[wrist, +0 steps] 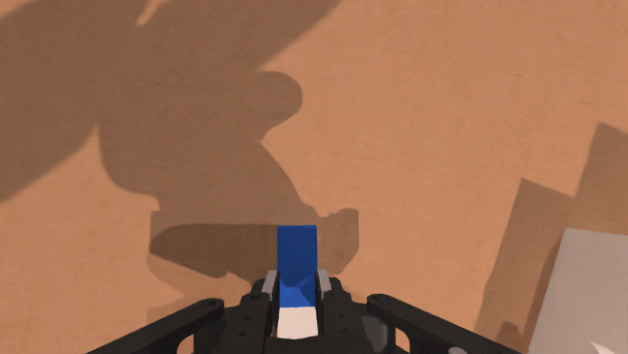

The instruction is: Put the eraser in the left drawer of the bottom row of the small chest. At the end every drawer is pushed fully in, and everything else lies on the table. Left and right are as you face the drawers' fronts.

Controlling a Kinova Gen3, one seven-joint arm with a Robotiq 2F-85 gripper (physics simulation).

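Places are measured from the arm's base along level axes (x ahead, y left, z up), in centimetres.
Pixels of known places: gripper, fingertip midpoint: [297,286].
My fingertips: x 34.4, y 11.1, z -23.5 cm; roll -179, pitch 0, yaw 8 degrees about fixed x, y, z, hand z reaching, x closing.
Note:
Behind a point stands the place of what it marks.
The eraser [297,265] {z -22.7, x 34.2, y 12.5 cm}, a blue block with a white end, stands out between the two fingers at the bottom middle of the wrist view. My gripper [297,286] {z -23.5, x 34.4, y 11.1 cm} is shut on it, with a grey finger pad against each long side. The blue part points up the view and the white end lies nearest the gripper's body. Part of the pale grey drawer front [585,295] {z -21.6, x 50.7, y 13.1 cm} shows at the lower right edge, to the right of the gripper. The inside of the drawer and the rest of the small chest do not show.
The tan table top [450,100] {z -24.0, x 42.8, y 24.1 cm} fills the background. The arm's and gripper's shadow falls across its left and middle. An angular shadow lies beside the pale drawer front at the right, which is the nearby obstacle.

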